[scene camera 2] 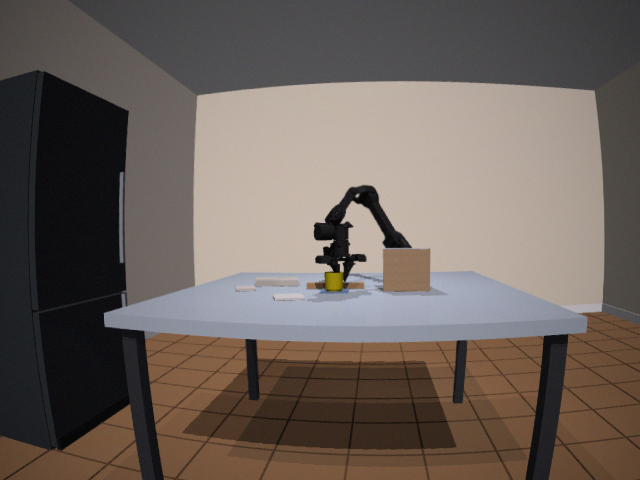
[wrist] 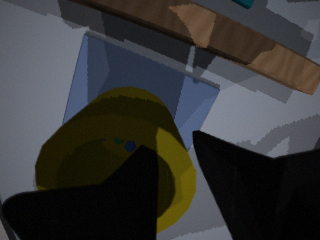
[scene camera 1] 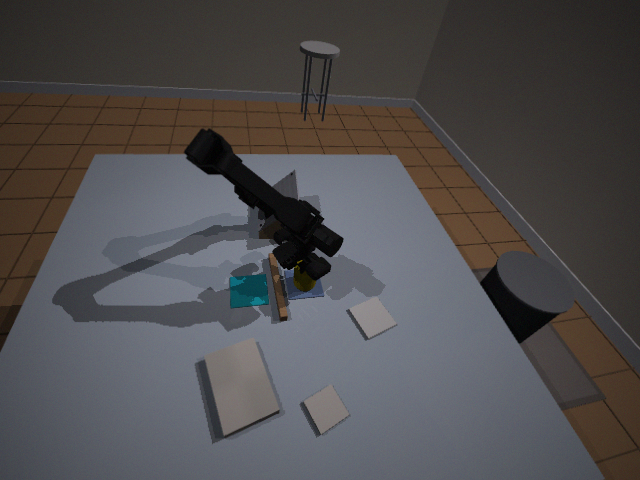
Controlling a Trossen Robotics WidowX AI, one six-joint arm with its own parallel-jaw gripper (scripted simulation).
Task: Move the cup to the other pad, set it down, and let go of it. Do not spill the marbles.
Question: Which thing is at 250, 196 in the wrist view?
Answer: My gripper.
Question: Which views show my gripper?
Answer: Scene camera 2, the wrist view and scene camera 1: all of them.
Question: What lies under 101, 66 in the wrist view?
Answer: A blue pad.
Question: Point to a grey slab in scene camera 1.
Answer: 244, 397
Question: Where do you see a teal pad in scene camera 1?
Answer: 245, 291
